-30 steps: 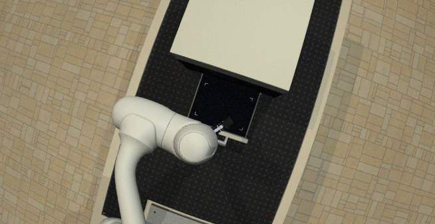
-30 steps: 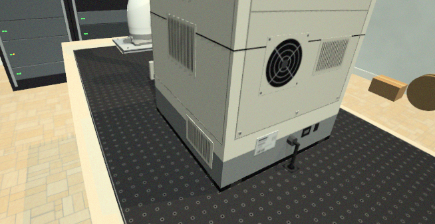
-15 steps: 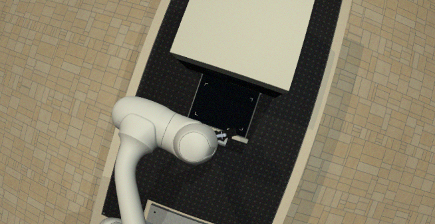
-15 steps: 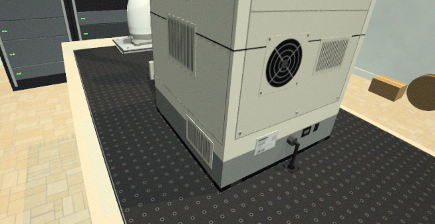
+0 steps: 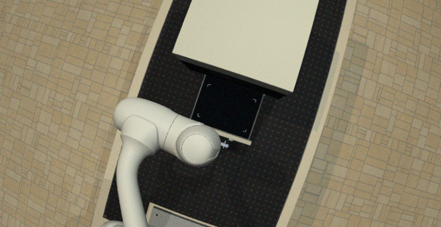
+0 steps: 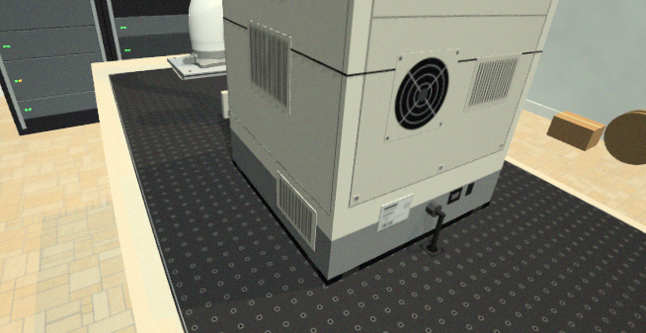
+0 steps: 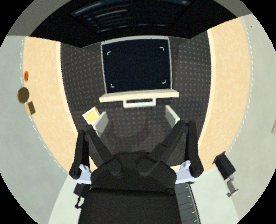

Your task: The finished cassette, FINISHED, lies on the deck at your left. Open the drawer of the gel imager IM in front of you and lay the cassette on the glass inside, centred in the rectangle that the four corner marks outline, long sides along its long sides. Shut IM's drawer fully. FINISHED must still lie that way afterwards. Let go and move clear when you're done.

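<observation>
My gripper is now 5 cm past the cassette, 24 cm to the right of it and 20 cm above it.
</observation>
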